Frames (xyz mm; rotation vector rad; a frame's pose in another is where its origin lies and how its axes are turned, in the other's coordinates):
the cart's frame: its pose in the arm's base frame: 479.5 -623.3 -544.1 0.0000 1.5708 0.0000
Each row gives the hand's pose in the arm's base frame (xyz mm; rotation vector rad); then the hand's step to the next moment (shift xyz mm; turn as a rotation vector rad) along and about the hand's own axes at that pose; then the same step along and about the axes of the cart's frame.
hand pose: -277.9 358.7 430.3 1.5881 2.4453 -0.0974
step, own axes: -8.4 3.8 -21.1 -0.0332 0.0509 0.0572
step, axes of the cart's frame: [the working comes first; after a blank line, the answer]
step, axes of the arm's base frame: 3.6 -2.2 22.6 0.0678 -0.0188 -0.0449

-22.6 -2.2 3.6 0.0449 -0.0188 0.0678
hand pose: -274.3 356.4 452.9 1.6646 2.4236 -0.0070
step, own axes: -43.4 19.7 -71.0 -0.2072 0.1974 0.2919
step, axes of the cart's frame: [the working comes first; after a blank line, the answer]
step, axes of the arm's base frame: 21.7 -24.6 79.0 0.3014 -0.1534 -0.2297

-79.0 -24.6 21.7 0.2297 -0.1534 0.3014
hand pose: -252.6 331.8 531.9 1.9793 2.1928 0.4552
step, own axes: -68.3 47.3 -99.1 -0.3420 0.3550 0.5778
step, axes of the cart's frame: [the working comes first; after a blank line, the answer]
step, axes of the arm's base frame: 21.6 -75.7 102.6 0.5549 -0.2391 -0.4602

-102.6 -75.7 21.6 0.4602 -0.2391 0.5549
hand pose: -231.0 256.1 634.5 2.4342 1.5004 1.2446
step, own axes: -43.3 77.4 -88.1 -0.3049 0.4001 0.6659
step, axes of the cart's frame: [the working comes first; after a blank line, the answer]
step, axes of the arm's base frame: -7.9 -106.7 64.6 0.6523 -0.2028 -0.4794

-64.6 -106.7 -7.9 0.4794 -0.2028 0.6523
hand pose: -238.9 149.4 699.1 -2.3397 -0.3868 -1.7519
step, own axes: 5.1 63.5 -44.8 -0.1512 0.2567 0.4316
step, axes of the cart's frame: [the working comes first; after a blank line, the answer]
step, axes of the arm's base frame: -19.0 -73.4 17.7 0.4343 -0.1247 -0.2662

-17.7 -73.4 -19.0 0.2662 -0.1247 0.4343
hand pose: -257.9 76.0 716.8 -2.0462 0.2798 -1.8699
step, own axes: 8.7 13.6 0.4 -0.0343 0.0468 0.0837
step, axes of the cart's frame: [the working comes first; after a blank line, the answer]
step, axes of the arm's base frame: 2.6 -15.7 2.7 0.0834 -0.0196 -0.0551

-2.7 -15.7 2.6 0.0550 -0.0196 0.0834
